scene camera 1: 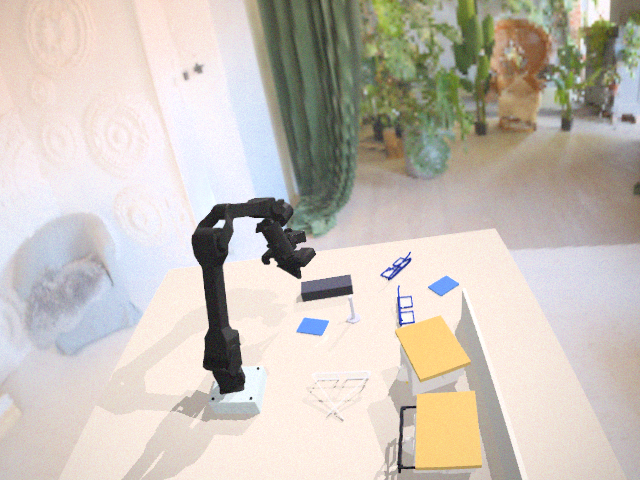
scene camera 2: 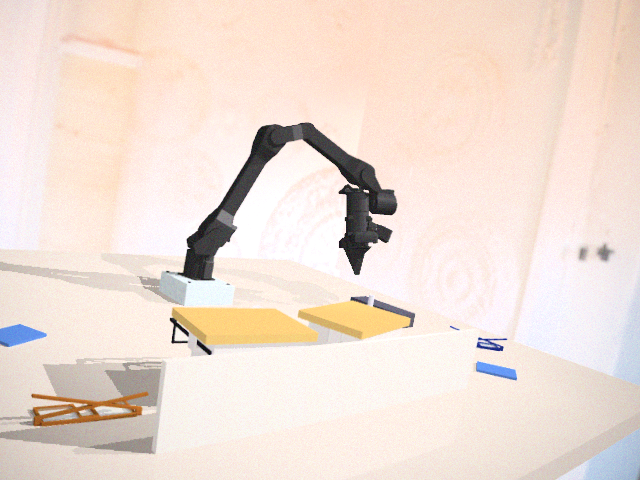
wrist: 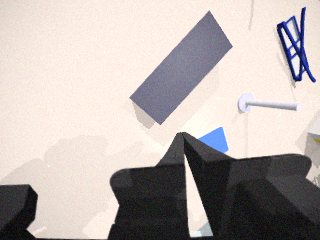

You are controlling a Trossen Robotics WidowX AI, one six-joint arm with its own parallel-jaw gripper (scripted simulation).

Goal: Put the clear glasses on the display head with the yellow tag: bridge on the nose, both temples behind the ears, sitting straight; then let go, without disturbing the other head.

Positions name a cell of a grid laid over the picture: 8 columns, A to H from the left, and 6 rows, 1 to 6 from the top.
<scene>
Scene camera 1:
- my gripper: D4
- dark grey box: E4
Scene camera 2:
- my gripper: E4
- low wall: C5
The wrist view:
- my gripper: E4
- dark grey box: E3
</scene>
